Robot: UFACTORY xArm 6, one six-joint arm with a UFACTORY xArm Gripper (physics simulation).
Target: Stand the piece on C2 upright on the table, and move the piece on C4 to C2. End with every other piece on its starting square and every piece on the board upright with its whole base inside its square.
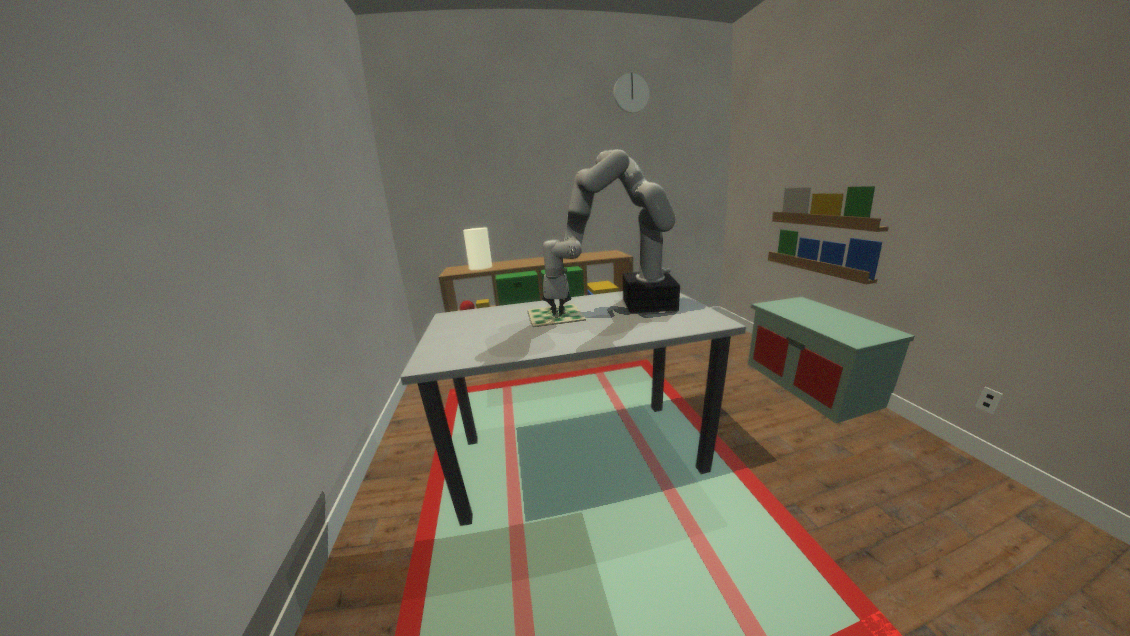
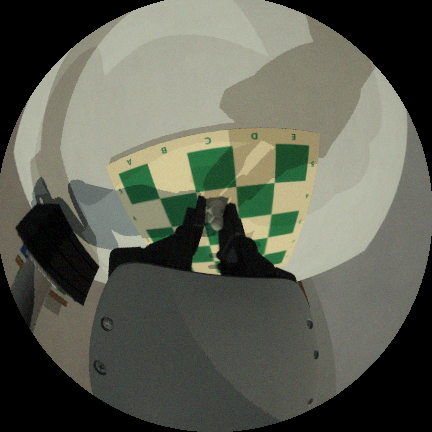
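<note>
The green and cream board lies on the table. A light grey piece stands on C4, its base on the cream square behind the green C5. My gripper is low over the board, its black fingers a narrow way apart on either side of this piece. The piece fills much of the gap, and no firm grip on it can be made out. Square C2 and what may stand on the squares between and behind the fingers are mostly hidden. The piece from C2 cannot be made out on the table.
The grey table extends around the board, with the arm's shadow over it. The black robot base stands at the table's back right. A low wooden shelf with green bins and a lamp stands behind the table.
</note>
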